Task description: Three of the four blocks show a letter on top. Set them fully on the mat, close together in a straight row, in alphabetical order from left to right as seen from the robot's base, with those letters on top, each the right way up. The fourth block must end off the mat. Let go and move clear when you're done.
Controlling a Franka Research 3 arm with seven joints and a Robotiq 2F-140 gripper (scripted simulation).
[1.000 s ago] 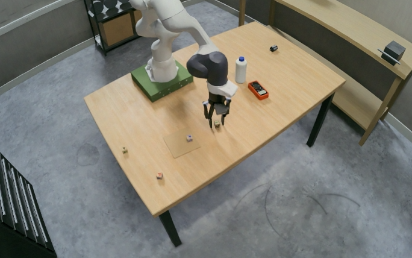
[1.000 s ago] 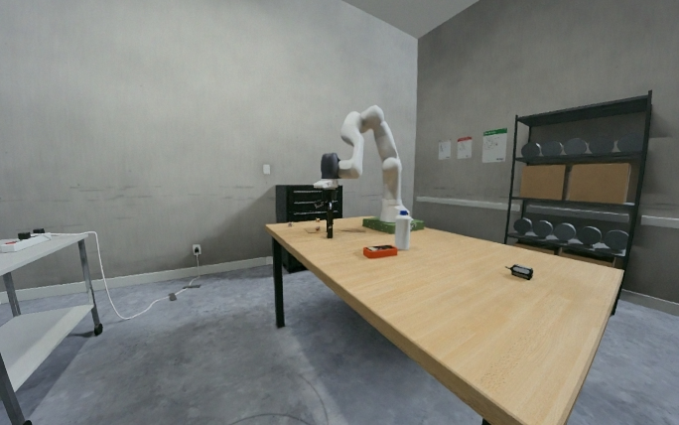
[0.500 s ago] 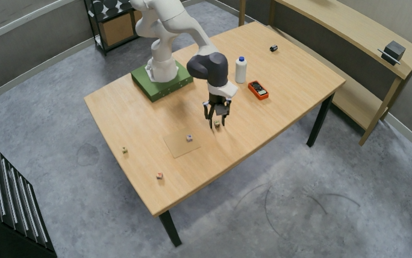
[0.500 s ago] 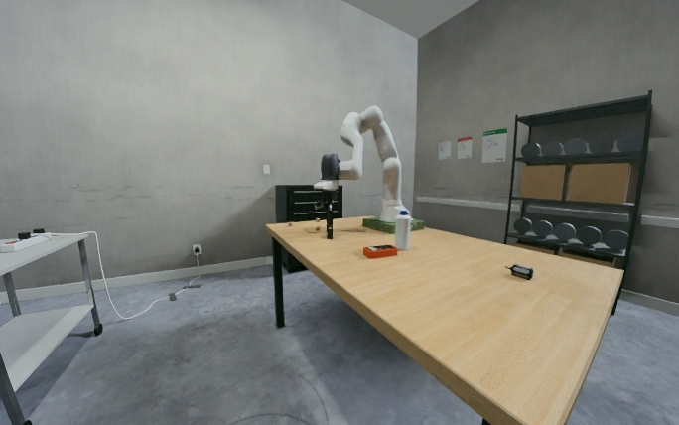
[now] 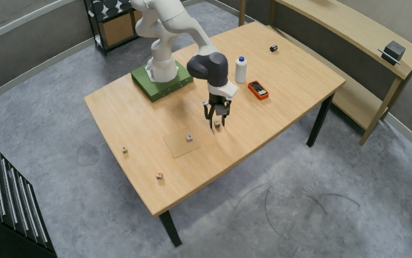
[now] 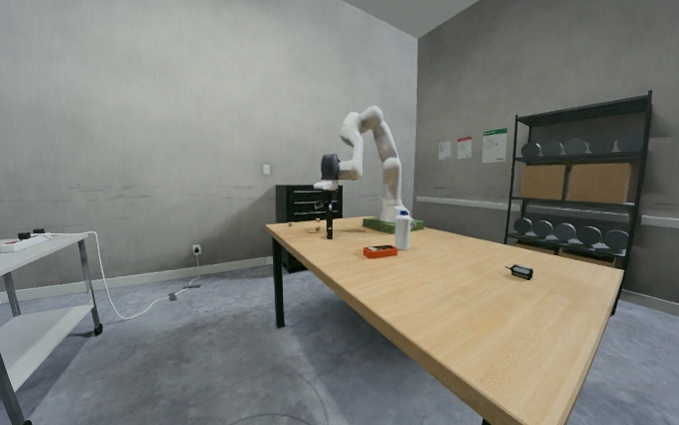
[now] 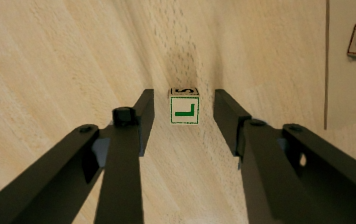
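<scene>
My hand is 20 mm above the block. Round my hand: white bottle 320 mm to the left, 190 mm behind, 50 mm above; then tan mat 200 mm to the right, 30 mm below, 20 mm behind; then orange meter 340 mm to the left, 60 mm behind, 20 mm below.
</scene>
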